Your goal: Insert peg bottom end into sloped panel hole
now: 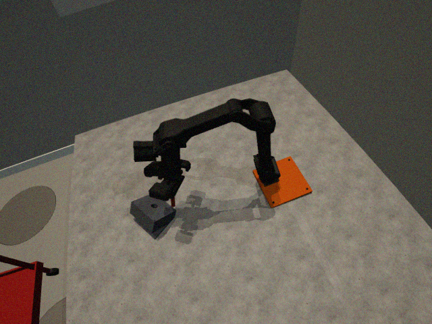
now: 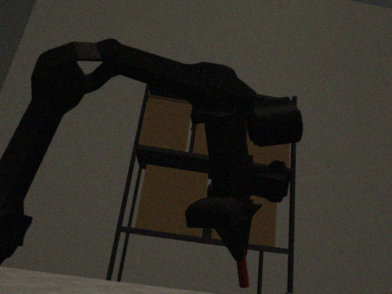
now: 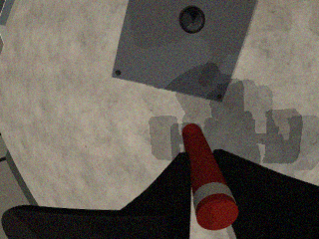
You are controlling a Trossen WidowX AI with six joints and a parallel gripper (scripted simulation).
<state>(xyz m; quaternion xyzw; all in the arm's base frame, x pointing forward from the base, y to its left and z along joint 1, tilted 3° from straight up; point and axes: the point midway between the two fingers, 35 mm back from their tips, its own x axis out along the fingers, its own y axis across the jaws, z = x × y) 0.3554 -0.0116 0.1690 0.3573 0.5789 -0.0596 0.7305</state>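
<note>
The grey sloped panel lies 100 mm below my gripper tip, 100 mm ahead of it and 30 mm to the right of it. The rest, counted from my gripper tip: red round peg (20 mm above).
</note>
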